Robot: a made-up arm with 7 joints. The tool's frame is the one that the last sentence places.
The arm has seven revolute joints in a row. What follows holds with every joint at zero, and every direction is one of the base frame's.
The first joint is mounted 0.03 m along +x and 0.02 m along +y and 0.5 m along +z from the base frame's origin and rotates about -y.
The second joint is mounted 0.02 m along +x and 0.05 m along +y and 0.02 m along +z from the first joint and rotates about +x.
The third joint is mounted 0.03 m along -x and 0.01 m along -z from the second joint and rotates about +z.
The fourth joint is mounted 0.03 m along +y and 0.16 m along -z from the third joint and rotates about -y.
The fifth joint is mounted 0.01 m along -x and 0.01 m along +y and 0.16 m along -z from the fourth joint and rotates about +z.
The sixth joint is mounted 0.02 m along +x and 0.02 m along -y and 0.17 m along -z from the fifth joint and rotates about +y.
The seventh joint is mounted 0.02 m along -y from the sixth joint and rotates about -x.
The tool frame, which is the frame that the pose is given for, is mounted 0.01 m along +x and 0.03 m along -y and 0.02 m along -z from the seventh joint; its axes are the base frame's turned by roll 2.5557, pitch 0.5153 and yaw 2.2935 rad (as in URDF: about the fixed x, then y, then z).
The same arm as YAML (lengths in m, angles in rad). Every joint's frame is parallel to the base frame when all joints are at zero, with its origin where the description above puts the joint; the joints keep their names.
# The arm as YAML. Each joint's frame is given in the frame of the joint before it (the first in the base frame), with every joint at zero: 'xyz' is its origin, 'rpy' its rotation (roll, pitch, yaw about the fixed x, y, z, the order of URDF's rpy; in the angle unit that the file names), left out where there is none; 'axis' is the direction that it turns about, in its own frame. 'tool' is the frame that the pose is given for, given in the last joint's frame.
units:
  length: m
  angle: rad
joints:
  - name: joint 1
    type: revolute
    origin:
      xyz: [0.03, 0.02, 0.5]
    axis: "-y"
  - name: joint 2
    type: revolute
    origin:
      xyz: [0.02, 0.05, 0.02]
    axis: "+x"
  - name: joint 3
    type: revolute
    origin:
      xyz: [-0.03, 0.0, -0.01]
    axis: "+z"
  - name: joint 4
    type: revolute
    origin:
      xyz: [0.0, 0.03, -0.16]
    axis: "-y"
  - name: joint 5
    type: revolute
    origin:
      xyz: [-0.01, 0.01, -0.16]
    axis: "+z"
  - name: joint 6
    type: revolute
    origin:
      xyz: [0.02, -0.02, -0.17]
    axis: "+y"
  - name: joint 7
    type: revolute
    origin:
      xyz: [0.0, -0.02, 0.0]
    axis: "-x"
tool:
  origin:
    xyz: [0.01, -0.03, -0.02]
    rpy: [2.5557, 0.5153, 2.2935]

